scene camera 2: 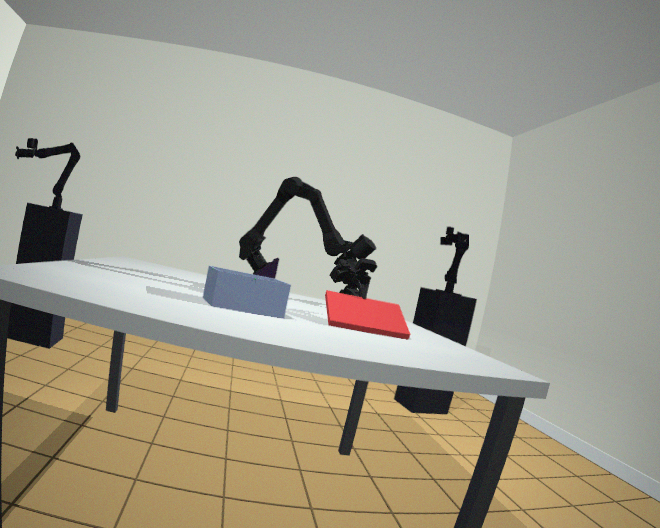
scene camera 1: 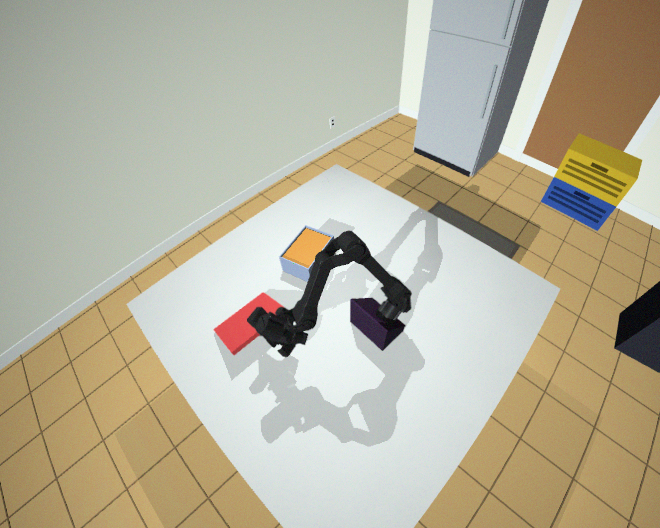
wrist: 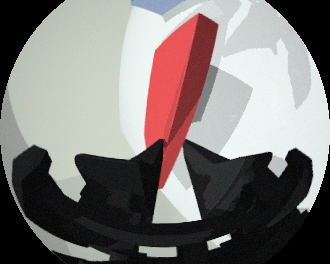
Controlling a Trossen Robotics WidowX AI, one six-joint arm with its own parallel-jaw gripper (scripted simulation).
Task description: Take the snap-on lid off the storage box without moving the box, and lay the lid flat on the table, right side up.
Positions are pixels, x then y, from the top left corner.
A red lid shows in scene camera 2, in scene camera 1 (pixel 235 332) and in the wrist view. One and the same spot on the red lid: (wrist: pixel 180 64) is (scene camera 2: pixel 340 294).
